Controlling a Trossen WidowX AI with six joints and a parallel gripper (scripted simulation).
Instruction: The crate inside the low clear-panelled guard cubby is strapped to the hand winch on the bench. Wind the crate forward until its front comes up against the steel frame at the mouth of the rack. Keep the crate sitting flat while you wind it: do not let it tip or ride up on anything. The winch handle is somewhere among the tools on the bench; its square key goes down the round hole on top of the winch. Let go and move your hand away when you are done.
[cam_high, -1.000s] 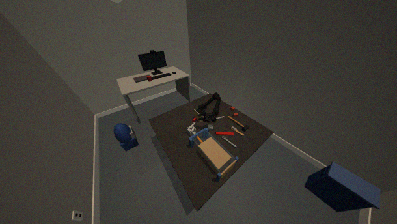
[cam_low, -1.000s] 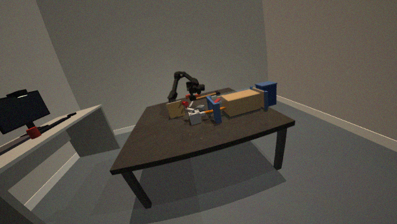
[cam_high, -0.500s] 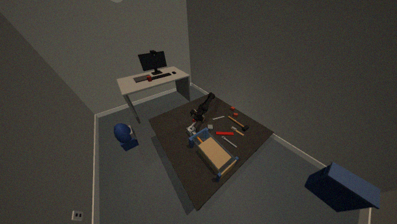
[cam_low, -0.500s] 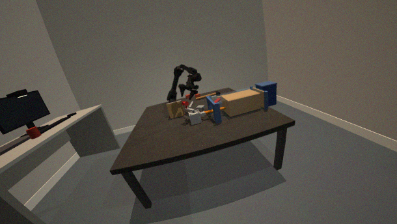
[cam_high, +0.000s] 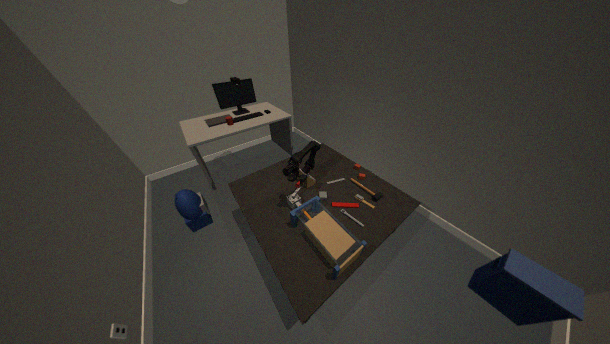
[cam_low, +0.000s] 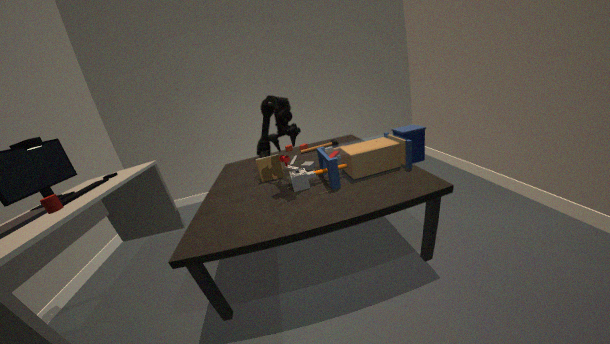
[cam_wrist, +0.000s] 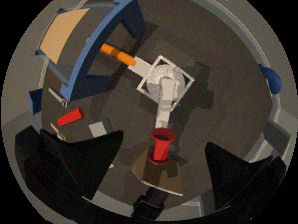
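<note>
My gripper tip is 10 mm past the winch handle, 10 mm to the right of it and 110 mm above it. Round my gripper tip: red knob 30 mm behind, 40 mm to the left, 80 mm below; then grey hand winch 20 mm ahead, 50 mm to the right, 190 mm below; then blue frame 190 mm ahead, 30 mm to the right, 110 mm below.
</note>
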